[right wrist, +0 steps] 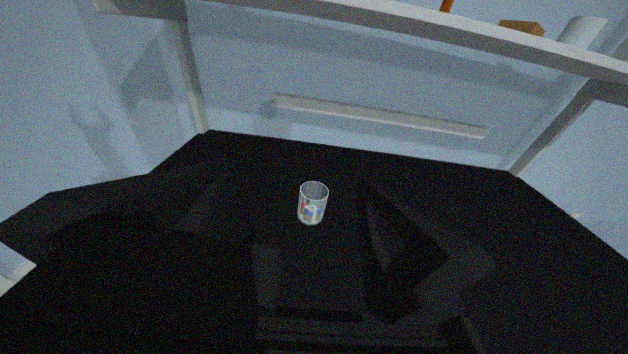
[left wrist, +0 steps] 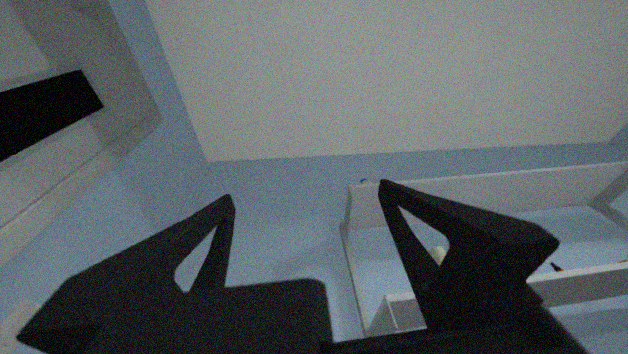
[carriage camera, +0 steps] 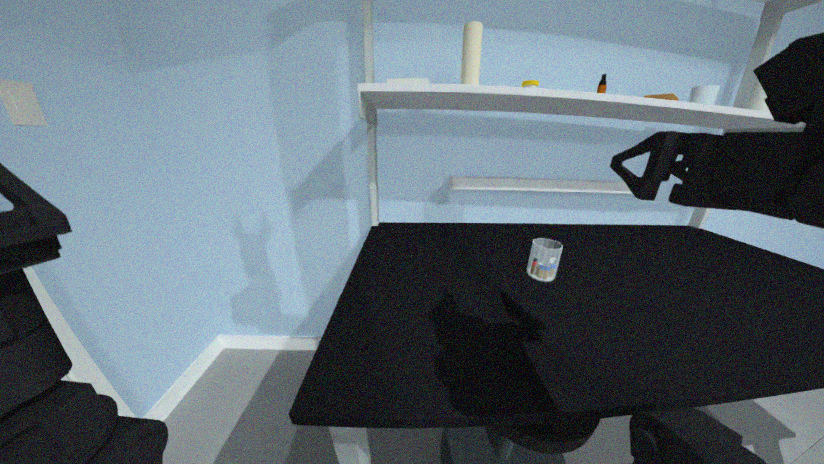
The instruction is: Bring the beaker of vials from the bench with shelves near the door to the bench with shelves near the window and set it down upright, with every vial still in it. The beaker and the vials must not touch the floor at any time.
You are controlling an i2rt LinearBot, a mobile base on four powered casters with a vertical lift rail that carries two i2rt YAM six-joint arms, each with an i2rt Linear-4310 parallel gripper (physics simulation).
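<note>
A clear glass beaker stands upright on the black bench top. Several small vials with blue, red and white parts show low inside it; their exact number is not clear. My right gripper is open and empty. It is above the bench, to the right of the beaker and higher in the carriage view. In the right wrist view the beaker shows beyond the gap between the fingers, apart from them. My left gripper is open and empty, held up at the left, away from the bench.
A white shelf above the bench holds a tall cream cylinder, a yellow-lidded jar, an orange bottle, a brown box and a pale cup. A shelf post stands at the bench's back left corner. Blue wall is at left.
</note>
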